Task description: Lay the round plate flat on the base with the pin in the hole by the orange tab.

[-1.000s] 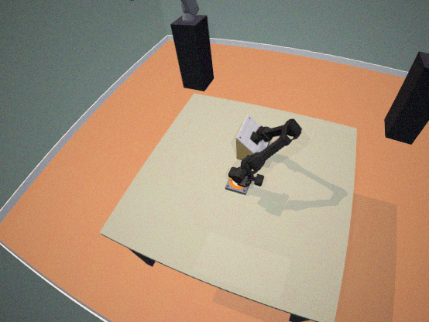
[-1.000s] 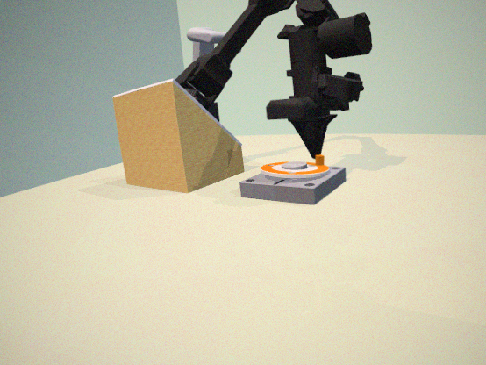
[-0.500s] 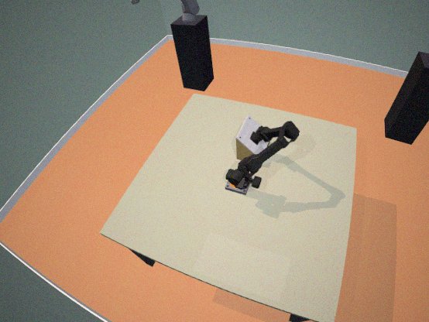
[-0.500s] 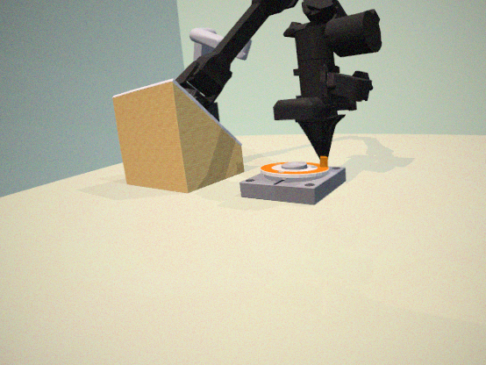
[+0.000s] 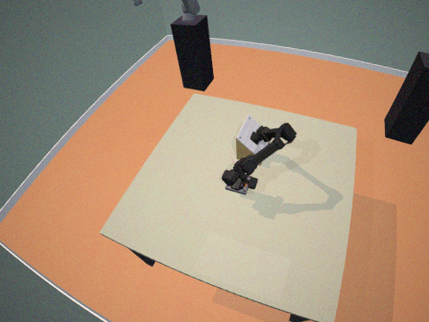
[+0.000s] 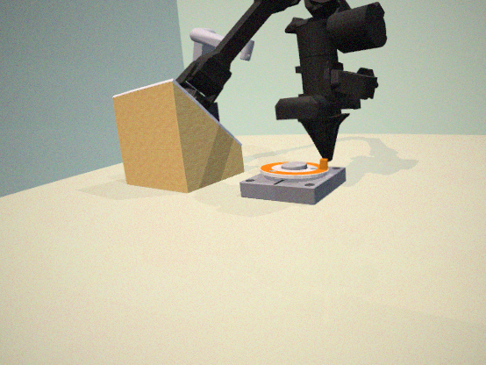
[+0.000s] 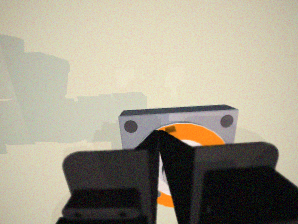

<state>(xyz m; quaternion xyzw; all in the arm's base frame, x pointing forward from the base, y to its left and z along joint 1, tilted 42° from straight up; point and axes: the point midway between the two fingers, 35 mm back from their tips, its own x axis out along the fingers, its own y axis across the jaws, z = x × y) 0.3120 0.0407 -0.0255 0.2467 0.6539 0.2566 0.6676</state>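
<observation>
Now: the round plate 2 cm to the right of my gripper tip, 2 cm behind it and 1 cm below it. From my gripper tip the other things lie so: square grey base 5 cm behind, 2 cm to the right, 2 cm below.
</observation>
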